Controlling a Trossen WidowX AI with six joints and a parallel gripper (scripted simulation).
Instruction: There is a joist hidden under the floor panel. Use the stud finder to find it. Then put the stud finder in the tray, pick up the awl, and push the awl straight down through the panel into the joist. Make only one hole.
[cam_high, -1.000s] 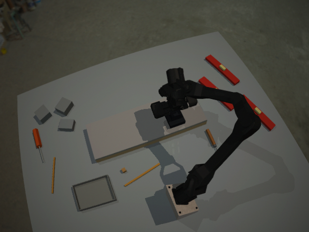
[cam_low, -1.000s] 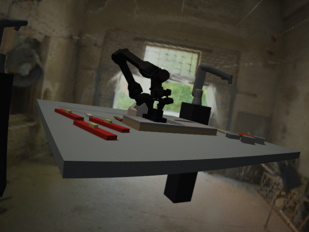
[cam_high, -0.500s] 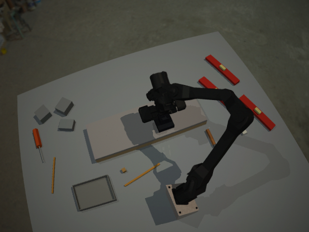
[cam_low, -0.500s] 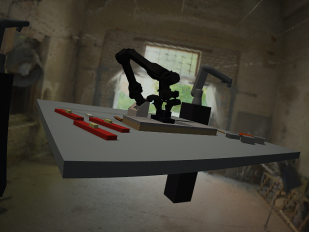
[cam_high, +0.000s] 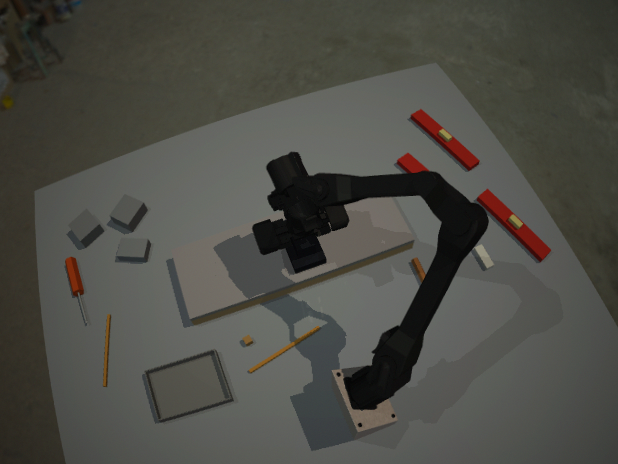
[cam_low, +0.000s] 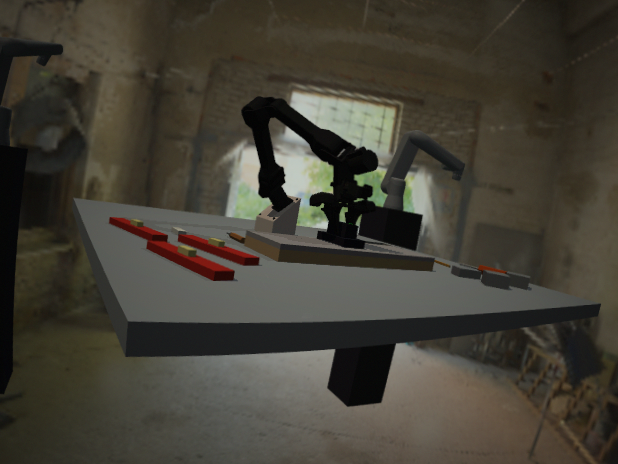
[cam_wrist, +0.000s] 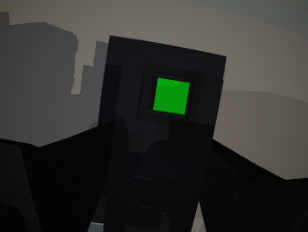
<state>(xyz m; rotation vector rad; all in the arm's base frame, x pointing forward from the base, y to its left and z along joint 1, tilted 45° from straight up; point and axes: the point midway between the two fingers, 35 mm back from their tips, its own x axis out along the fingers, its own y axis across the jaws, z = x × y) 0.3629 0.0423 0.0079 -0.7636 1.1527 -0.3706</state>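
Now: gripper tip 260 mm past the grey tray, 310 mm to the right of it and 50 mm above it. Round my gripper tip: square light: 20 mm ahead, 30 mm above; stud finder: 10 mm ahead, 20 mm above; small cube: 180 mm behind, 160 mm to the left, 60 mm below.
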